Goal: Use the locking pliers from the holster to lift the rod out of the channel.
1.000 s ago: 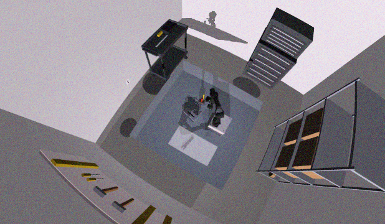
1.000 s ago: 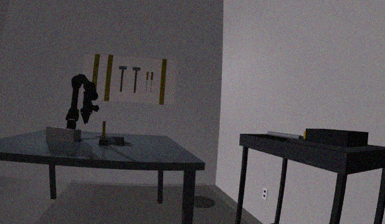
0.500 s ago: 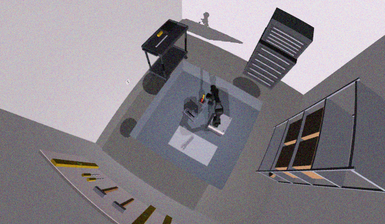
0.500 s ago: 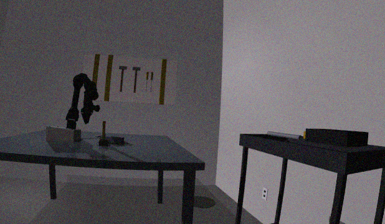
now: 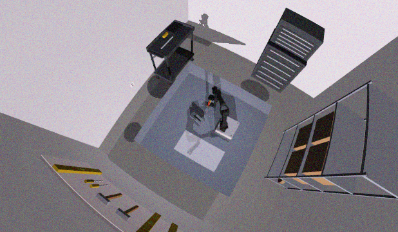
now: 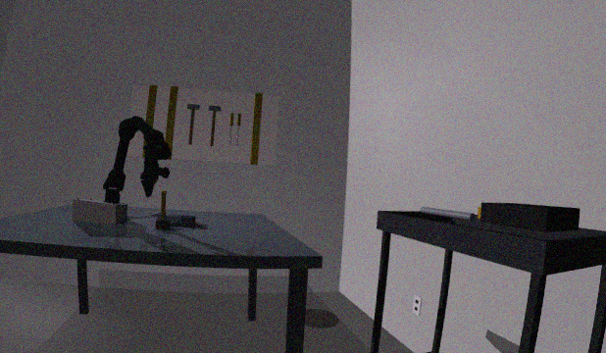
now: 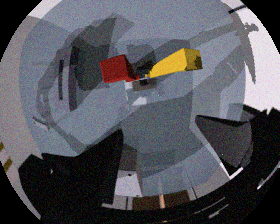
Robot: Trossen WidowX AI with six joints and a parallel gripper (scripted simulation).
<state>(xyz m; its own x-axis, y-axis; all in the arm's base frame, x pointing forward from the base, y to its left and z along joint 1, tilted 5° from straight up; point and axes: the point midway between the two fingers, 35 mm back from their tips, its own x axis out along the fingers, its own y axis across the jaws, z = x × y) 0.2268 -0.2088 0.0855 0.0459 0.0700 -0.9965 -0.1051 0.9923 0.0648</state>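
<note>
Right now the yellow handle is 60 mm ahead of my gripper tip, 10 mm to the right of it and 30 mm below it. The rest, counted from my gripper tip: small dark holster (60 mm ahead, 10 mm to the left, 120 mm below); grey channel block (90 mm ahead, 240 mm to the left, 110 mm below); grey strip (50 mm behind, 580 mm to the left, 130 mm below).
</note>
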